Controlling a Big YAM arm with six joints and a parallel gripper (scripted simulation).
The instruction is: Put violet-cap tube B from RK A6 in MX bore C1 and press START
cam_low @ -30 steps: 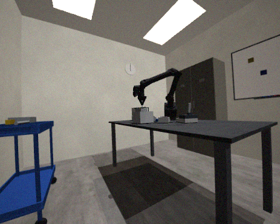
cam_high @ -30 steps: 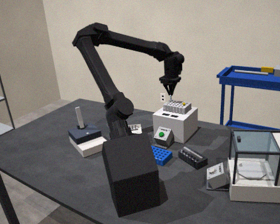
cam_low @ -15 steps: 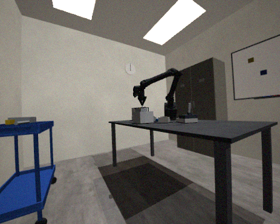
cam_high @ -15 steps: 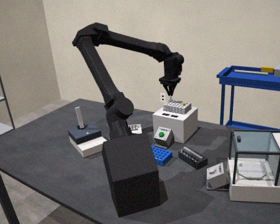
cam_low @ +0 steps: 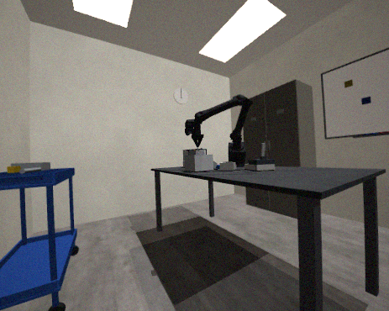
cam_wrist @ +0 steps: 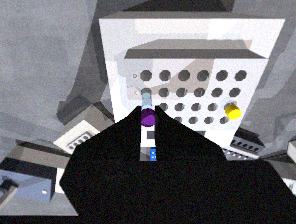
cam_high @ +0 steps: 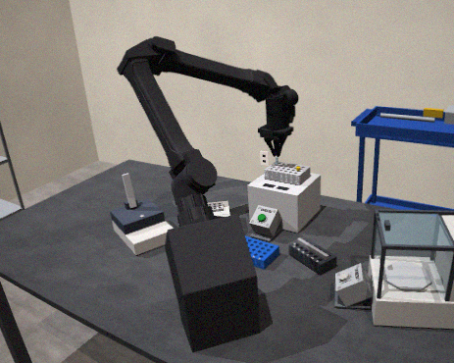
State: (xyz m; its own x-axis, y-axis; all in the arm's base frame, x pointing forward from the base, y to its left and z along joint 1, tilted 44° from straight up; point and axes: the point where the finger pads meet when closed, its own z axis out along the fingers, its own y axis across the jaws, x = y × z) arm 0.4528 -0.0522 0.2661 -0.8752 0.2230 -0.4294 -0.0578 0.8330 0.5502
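My hand is 2 cm above the tube B. The rest, counted from my hand: blue rack RK 28 cm behind, 9 cm to the right, 19 cm below; then dry block DB 22 cm behind, 11 cm to the left, 18 cm below; then dark magnet block MG 22 cm behind, 25 cm to the right, 19 cm below.
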